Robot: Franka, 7 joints.
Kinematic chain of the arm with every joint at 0, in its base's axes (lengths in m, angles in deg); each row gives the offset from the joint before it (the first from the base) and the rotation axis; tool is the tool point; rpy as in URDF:
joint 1: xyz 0 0 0.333 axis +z
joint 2: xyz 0 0 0 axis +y
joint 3: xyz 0 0 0.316 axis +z
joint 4: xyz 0.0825 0 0 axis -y
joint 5: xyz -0.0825 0 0.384 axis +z
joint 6: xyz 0 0 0 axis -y
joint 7: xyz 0.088 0 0 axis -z
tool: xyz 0 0 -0.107 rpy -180 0 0
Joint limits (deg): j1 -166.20..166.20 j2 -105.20..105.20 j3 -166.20..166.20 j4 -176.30..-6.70 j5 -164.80..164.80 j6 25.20..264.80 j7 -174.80..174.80
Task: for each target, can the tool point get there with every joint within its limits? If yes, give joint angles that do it. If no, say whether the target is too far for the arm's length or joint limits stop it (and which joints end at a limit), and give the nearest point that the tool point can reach.
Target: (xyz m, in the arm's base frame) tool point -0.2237 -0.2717 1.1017
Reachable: yes | joints 112.71 -22.15 73.23 -39.76 -108.66 121.90 -44.06
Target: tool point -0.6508 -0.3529 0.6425
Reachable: yes | joints -14.36 -55.94 -92.60 -60.72 130.55 154.20 121.19
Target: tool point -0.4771 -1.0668 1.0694
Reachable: no: too far | nearest point -0.2963 -0.6626 0.7904 | short by 0.523 m
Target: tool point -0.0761 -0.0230 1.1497
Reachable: yes | joints 90.94 -34.03 8.45 -49.70 18.73 126.08 91.43
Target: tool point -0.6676 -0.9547 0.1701
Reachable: no: too far | nearest point -0.4869 -0.6963 0.2142 | short by 0.318 m
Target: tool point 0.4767 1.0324 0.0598
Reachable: no: too far | nearest point 0.3497 0.7573 0.1326 | short by 0.312 m
